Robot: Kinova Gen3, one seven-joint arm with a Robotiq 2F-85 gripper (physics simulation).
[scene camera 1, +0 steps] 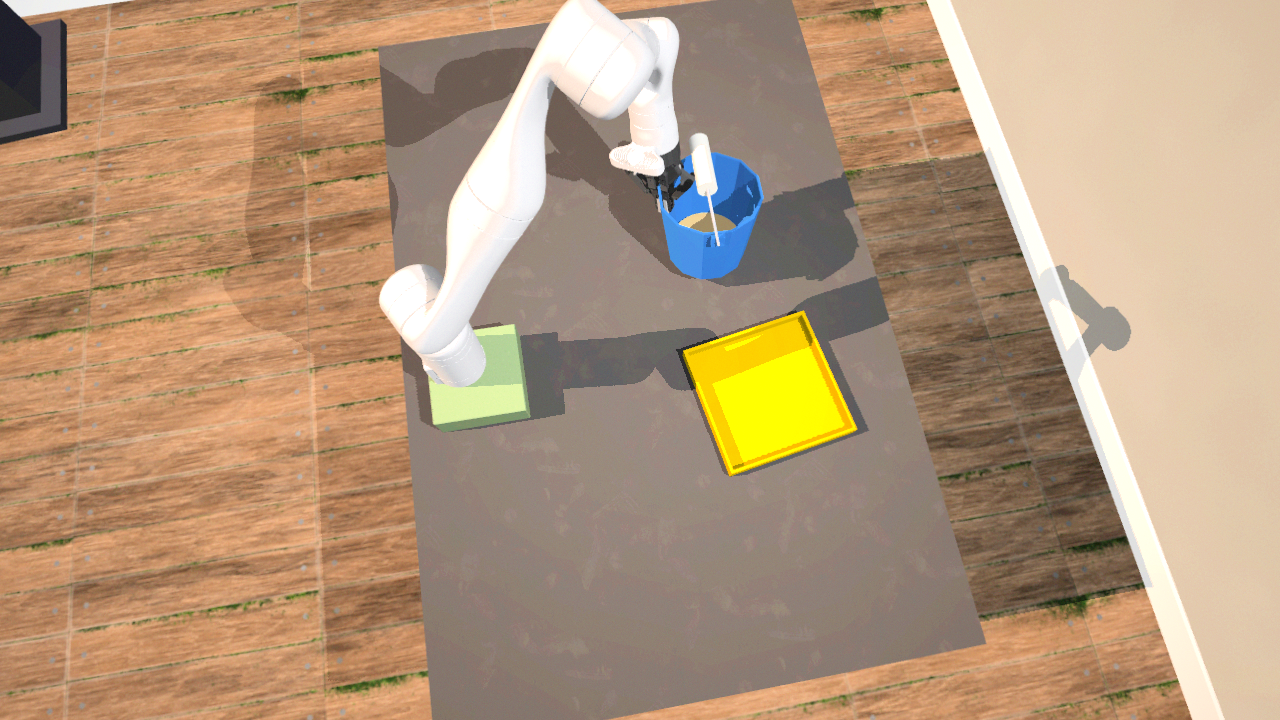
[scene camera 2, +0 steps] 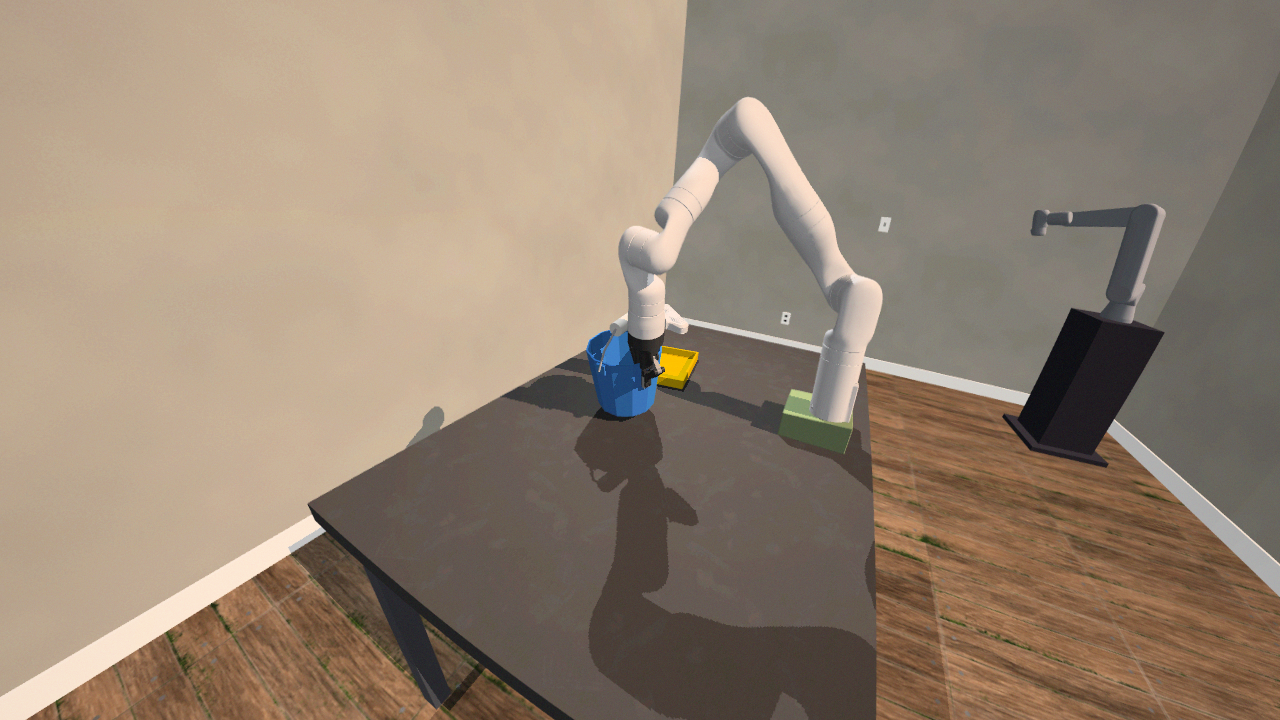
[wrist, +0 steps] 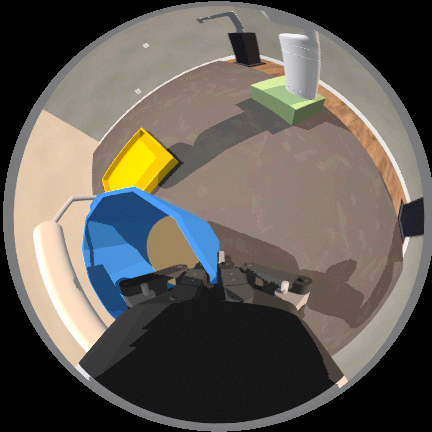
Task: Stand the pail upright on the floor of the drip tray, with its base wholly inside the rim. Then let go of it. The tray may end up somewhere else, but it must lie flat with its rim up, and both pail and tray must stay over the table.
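Places are measured from the arm's base along level axes (x left, y ahead, z down), in metres.
Where they show: gripper, between the fingertips: (scene camera 2: 645, 385) (wrist: 215, 258); arm's base, origin of its link: (scene camera 1: 459, 362) (scene camera 2: 828, 413) (wrist: 300, 90).
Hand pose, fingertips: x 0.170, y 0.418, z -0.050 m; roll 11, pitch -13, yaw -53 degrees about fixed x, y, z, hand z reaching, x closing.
Note:
Each offset is from my fingertips to the top centre of the thing. Level surfaces: height alone.
The blue pail (scene camera 1: 707, 255) (scene camera 2: 617, 394) (wrist: 200, 235) stands upright on the table, outside the tray. Its wire handle has a white grip @[dx -0.012, dy +0.053, dz -0.168 m] (scene camera 1: 704, 165) (wrist: 55, 270), raised at the side away from my fingers in the wrist view. My gripper (scene camera 1: 664, 204) (scene camera 2: 646, 380) (wrist: 215, 258) points down at the pail's rim and is shut on its thin wall, one finger inside and one outside. The fingertips are partly hidden. The yellow drip tray @[dx -0.345, dy +0.099, dz +0.089 m] (scene camera 1: 778, 407) (scene camera 2: 677, 367) (wrist: 132, 165) lies flat, rim up and empty, a short way from the pail.
The arm's base stands on a green block (scene camera 1: 496, 358) (scene camera 2: 816, 431) (wrist: 280, 100) at the edge of the table @[dz +0.115 m] (scene camera 1: 626, 537) (scene camera 2: 501, 501). A beige wall (scene camera 1: 1118, 134) (scene camera 2: 358, 179) runs beside the table's opposite edge, on the pail's side. Another arm stands on a black pedestal (scene camera 2: 1087, 385) (wrist: 245, 47) off the table.

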